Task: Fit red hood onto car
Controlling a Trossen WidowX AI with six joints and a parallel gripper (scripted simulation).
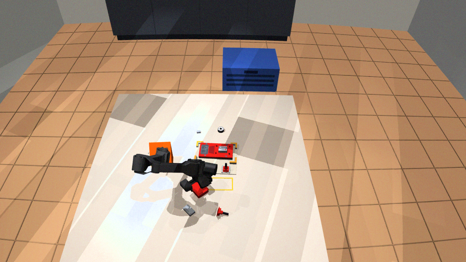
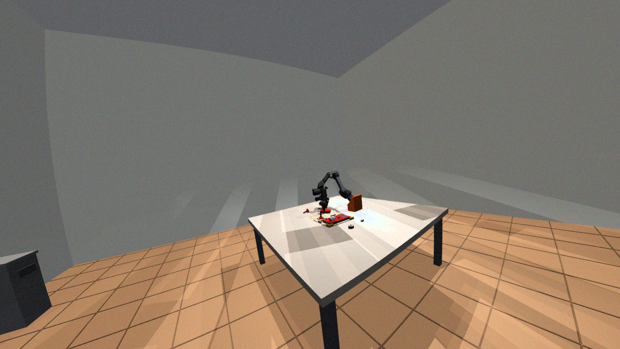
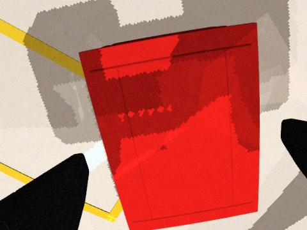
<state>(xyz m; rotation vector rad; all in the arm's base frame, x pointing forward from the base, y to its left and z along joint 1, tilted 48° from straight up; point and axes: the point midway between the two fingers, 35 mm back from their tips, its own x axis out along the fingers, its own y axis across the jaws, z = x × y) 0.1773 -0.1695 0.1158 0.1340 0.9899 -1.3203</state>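
Right now my gripper tip is 10 mm above the red hood.
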